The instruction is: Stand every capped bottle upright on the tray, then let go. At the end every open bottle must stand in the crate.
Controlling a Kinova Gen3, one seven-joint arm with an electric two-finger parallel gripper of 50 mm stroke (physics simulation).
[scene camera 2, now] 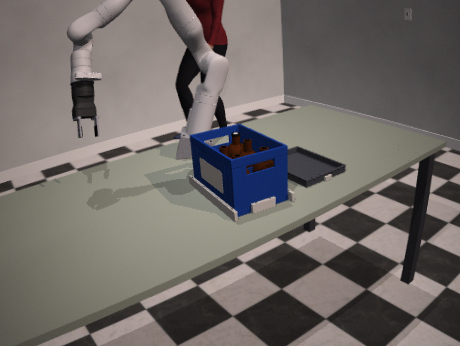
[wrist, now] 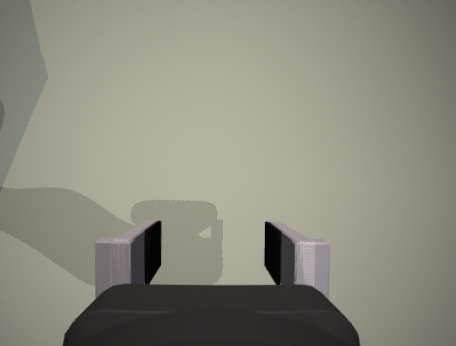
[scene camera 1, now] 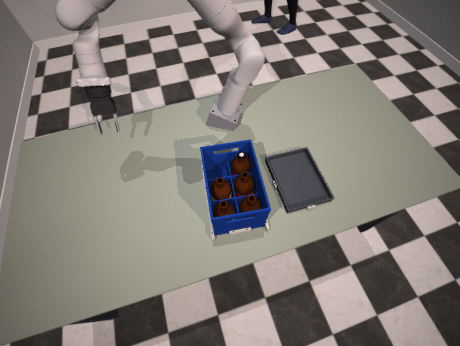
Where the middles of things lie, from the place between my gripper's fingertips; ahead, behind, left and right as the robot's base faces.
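Scene:
Dark grey tray (scene camera 1: 300,184), from my hand: far ahead, far to the left, a good way below. Blue crate (scene camera 2: 227,178): my hand 130 mm above it, 310 mm short of it, 340 mm to the right of it. Going by their middles, of the things named here, blue crate nearest to my hand.

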